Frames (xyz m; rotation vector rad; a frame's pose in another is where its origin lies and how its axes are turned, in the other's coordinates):
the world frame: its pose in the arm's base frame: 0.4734 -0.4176 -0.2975 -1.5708 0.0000 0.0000
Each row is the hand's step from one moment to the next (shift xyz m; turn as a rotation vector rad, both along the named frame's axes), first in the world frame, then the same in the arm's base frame.
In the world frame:
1: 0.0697 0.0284 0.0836 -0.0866 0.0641 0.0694
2: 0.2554 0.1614 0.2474 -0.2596 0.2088 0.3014
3: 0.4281 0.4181 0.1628 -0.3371 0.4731 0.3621
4: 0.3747 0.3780 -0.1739 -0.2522 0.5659 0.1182
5: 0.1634 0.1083 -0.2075 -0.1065 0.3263 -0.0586
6: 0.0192 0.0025 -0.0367 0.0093 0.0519 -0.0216
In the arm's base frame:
1: 0.0697 0.0836 -0.0284 -0.0866 0.0694 -0.0641
2: 0.2554 0.2474 -0.1614 -0.2596 0.3014 -0.2088
3: 0.4281 0.1628 -0.4181 -0.3371 0.3621 -0.4731
4: 0.3747 -0.1739 -0.3780 -0.2522 0.1182 -0.5659
5: 0.1634 -0.2075 -0.1083 -0.1065 -0.0586 -0.3263
6: 0.0192 -0.0367 -0.0025 0.0093 -0.0216 -0.0519

